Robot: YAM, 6 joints.
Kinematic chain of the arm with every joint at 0, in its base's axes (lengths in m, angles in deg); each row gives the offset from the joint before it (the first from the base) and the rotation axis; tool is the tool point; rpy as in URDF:
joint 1: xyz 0 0 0.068 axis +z
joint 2: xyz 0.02 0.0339 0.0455 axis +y
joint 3: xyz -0.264 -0.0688 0 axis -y
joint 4: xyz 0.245 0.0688 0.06 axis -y
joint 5: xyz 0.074 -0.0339 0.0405 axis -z
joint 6: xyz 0.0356 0 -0.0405 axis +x
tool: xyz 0 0 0 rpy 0 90 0
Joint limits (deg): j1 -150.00..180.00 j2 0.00..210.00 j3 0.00..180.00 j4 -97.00..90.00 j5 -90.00..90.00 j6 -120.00..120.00
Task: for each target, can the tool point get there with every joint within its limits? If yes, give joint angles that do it. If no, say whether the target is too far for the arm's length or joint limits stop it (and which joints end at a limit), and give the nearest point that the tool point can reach.
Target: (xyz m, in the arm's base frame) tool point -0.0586 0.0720 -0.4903
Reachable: no: joint limits stop it (at a limit: joint 2) | nearest point -0.0853 0.1048 -0.3621 | short by 0.135 m
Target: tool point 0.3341 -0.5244 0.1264
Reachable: yes | joints -55.13 169.09 156.14 -11.39 46.29 -22.89
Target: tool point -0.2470 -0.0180 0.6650
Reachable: yes | joints 3.93 51.11 146.66 4.19 1.60 74.25
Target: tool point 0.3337 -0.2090 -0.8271
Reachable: no: too far | nearest point 0.2649 -0.1659 -0.3746 | short by 0.460 m
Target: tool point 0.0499 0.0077 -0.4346
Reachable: no: joint limits stop it (at a limit: joint 2) | nearest point 0.0920 0.0142 -0.3452 | short by 0.099 m
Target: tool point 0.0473 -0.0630 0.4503
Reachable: yes | joints -31.92 30.80 48.61 29.01 53.03 84.26
